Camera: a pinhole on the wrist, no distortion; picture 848 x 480 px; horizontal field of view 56.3 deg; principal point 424.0 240.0 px. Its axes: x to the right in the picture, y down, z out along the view. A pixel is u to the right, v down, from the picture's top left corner.
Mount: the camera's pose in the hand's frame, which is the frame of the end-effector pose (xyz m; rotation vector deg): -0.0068 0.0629 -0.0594 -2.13 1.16 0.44
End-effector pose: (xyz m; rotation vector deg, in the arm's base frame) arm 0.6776 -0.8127 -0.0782 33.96 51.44 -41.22
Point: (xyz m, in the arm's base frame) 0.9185 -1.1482 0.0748
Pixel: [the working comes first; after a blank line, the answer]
In the camera's frame: 0.0703 -0.0818 0.4924

537.1 108.3
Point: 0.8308 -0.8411 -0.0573
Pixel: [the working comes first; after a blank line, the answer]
In the camera's frame: 0.0597 0.0334 0.1668

707.9 398.9
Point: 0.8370 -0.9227 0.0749
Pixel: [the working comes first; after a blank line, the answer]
In the camera's frame: -0.0283 0.0045 0.2916

347.2 252.3
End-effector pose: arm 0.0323 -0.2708 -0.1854 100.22 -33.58 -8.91
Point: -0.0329 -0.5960 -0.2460
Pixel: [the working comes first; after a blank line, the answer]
In the camera's frame: 0.0804 -0.0669 0.3858

589.2 102.5
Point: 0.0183 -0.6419 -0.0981
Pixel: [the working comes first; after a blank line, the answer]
In the camera's frame: 0.1772 0.0637 0.3723

801.1 375.5
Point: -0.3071 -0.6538 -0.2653
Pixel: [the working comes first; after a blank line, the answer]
In the camera's frame: -0.1362 0.0016 0.5509

228.1 242.3
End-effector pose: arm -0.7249 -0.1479 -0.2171 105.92 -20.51 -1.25
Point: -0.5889 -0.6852 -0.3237
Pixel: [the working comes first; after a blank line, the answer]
In the camera's frame: 0.2437 -0.0778 0.5685

763.6 131.6
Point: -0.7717 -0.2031 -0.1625
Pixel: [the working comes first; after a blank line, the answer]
In the camera's frame: -0.0166 0.0098 0.1033

296.4 315.2
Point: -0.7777 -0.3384 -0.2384
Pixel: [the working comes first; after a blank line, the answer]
In the camera's frame: -0.0038 -0.0304 0.2527

412.1 144.6
